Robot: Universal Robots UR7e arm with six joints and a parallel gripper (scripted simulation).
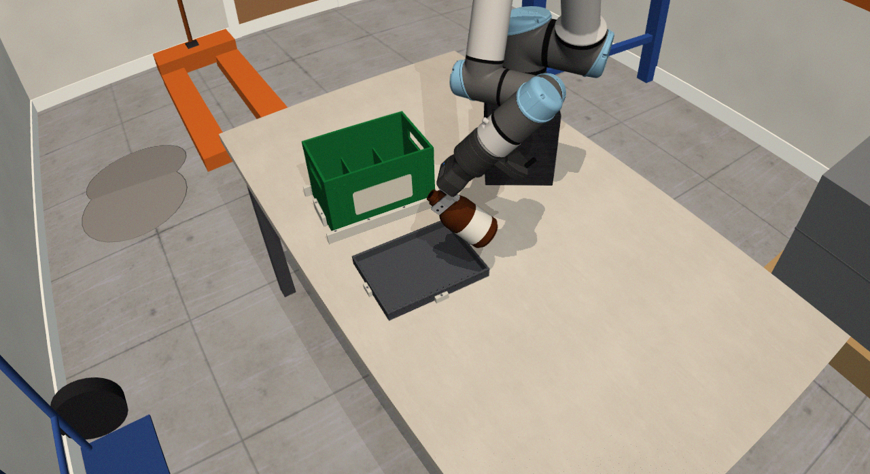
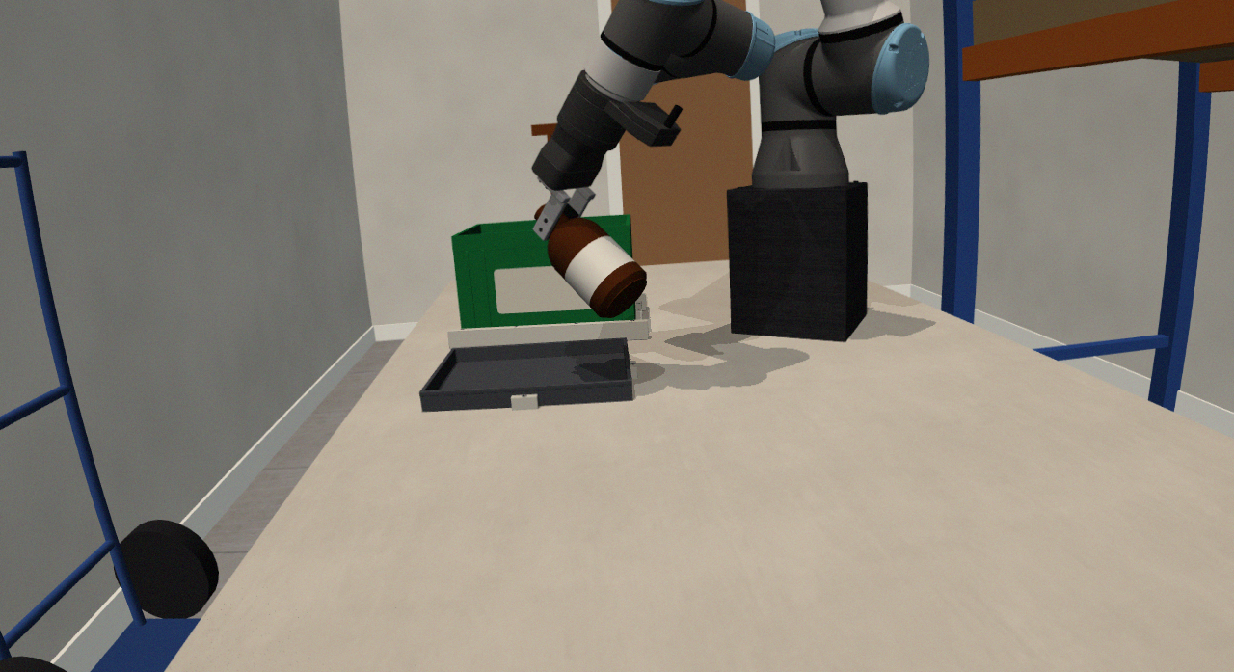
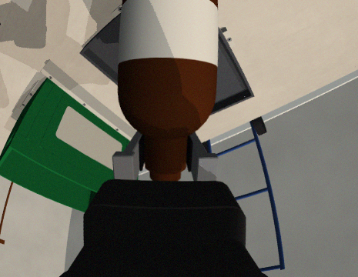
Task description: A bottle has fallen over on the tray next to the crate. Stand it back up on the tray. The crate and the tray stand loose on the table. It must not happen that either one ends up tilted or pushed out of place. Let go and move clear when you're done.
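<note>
My hand is 20 mm past the brown bottle, 30 mm to the right of it and 40 mm above it. Also, from my hand: green crate 30 mm behind, 300 mm to the right, 120 mm below; then tray 40 mm ahead, 30 mm to the right, 190 mm below.
</note>
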